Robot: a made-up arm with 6 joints.
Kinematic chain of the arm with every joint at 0, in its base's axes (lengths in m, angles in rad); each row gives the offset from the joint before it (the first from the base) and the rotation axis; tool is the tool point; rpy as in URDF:
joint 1: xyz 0 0 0.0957 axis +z
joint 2: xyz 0 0 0 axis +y
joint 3: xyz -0.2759 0 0.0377 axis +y
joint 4: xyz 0.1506 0 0.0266 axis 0.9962 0 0.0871
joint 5: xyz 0 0 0 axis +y
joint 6: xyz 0.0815 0 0.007 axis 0.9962 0 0.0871
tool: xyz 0 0 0 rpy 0 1.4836 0
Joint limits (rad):
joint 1: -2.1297..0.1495
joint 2: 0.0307..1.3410
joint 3: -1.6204..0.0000
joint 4: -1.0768..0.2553
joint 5: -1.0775..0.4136
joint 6: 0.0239..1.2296
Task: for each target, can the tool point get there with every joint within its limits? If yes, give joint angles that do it. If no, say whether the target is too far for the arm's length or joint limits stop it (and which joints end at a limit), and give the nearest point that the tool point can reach.
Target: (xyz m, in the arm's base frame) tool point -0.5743 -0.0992 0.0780
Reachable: no: too far | nearest point -0.3750 -0.0595 0.3229 | short by 0.318 m
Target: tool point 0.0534 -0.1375 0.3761
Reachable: yes | joints -1.1942 1.1366 -0.8755 0.0233 -0.5180 1.0806
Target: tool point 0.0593 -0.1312 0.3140
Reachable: yes | joints -1.2593 1.1510 -0.5858 -0.3482 -0.6238 0.9764
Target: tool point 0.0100 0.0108 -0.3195
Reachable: no: joint limits stop it (at a limit: joint 1, joint 2, joint 3, joint 5) | nearest point 0.0249 0.0395 0.1351 | short by 0.456 m
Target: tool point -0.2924 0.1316 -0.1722
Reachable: no: joint limits stop it (at a limit: joint 2, joint 3, joint 5) | nearest point -0.0426 0.0192 0.1351 | short by 0.412 m
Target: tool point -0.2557 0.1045 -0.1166
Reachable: no: joint limits stop it (at a limit: joint 2, joint 3, joint 5) | nearest point -0.0432 0.0177 0.1351 | short by 0.341 m
